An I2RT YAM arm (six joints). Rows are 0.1 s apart.
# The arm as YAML. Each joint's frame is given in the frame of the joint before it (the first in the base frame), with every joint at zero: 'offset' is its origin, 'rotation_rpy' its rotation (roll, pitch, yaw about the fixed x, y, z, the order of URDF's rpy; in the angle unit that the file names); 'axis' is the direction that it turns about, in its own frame. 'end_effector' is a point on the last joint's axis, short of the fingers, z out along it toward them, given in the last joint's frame.
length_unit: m
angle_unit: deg
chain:
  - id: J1
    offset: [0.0, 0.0, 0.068]
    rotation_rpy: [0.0, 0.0, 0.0]
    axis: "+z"
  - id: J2
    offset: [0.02, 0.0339, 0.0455]
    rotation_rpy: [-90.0, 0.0, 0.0]
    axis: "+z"
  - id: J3
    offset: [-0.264, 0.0, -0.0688]
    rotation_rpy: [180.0, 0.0, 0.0]
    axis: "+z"
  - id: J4
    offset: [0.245, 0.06, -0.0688]
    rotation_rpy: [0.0, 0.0, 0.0]
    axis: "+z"
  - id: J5
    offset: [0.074, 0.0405, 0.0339]
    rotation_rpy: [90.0, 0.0, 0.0]
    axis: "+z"
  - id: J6
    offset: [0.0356, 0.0, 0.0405]
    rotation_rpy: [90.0, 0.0, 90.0]
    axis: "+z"
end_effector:
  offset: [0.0, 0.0, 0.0]
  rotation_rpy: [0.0, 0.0, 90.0]
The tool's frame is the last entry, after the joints.
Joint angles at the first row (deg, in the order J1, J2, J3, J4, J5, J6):
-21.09 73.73 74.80 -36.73 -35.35 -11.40
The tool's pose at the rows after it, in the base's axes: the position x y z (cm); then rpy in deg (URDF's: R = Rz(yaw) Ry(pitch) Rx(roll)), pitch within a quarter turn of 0, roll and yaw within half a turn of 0:
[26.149 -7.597 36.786 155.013 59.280 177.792]
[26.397 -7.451 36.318 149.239 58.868 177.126]
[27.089 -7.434 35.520 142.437 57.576 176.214]
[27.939 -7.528 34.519 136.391 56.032 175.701]
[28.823 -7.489 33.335 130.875 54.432 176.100]
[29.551 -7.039 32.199 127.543 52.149 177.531]
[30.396 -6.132 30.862 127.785 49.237 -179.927]
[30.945 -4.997 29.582 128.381 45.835 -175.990]
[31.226 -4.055 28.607 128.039 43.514 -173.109]
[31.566 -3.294 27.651 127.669 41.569 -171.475]
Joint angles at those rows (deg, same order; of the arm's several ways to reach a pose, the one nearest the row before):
-21.09 73.93 74.48 -38.18 -40.68 -12.59
-21.09 74.91 74.37 -38.97 -45.71 -13.38
-21.02 77.23 74.83 -40.43 -51.31 -14.72
-20.96 80.16 75.54 -42.36 -56.40 -16.83
-20.58 83.50 76.52 -45.44 -61.30 -20.35
-19.44 86.53 77.64 -49.66 -64.00 -24.13
-17.29 88.93 77.70 -51.40 -63.23 -25.63
-14.95 91.55 78.44 -55.84 -62.38 -29.23
-13.14 93.48 78.82 -59.27 -62.29 -32.29
-11.64 95.01 78.59 -60.32 -61.98 -33.30

